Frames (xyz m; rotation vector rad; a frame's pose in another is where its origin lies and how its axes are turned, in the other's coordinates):
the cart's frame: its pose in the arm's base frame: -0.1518 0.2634 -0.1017 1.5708 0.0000 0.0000
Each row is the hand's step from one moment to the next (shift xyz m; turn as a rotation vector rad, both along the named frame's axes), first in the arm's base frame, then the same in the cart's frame.
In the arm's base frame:
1: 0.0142 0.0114 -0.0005 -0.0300 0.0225 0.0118
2: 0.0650 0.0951 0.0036 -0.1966 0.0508 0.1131
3: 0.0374 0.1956 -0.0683 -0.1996 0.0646 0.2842
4: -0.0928 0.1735 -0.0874 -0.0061 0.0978 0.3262
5: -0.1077 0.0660 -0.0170 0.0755 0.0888 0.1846
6: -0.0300 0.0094 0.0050 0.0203 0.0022 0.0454
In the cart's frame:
1: 0.0142 -0.0005 -0.0114 -0.0300 0.0118 -0.0225
2: 0.0650 0.0036 -0.0951 -0.1966 0.1131 -0.0508
3: 0.0374 -0.0683 -0.1956 -0.1996 0.2842 -0.0646
4: -0.0928 -0.0874 -0.1735 -0.0061 0.3262 -0.0978
5: -0.1077 -0.0170 -0.0660 0.0755 0.1846 -0.0888
6: -0.0300 0.0050 -0.0094 0.0203 0.0454 -0.0022

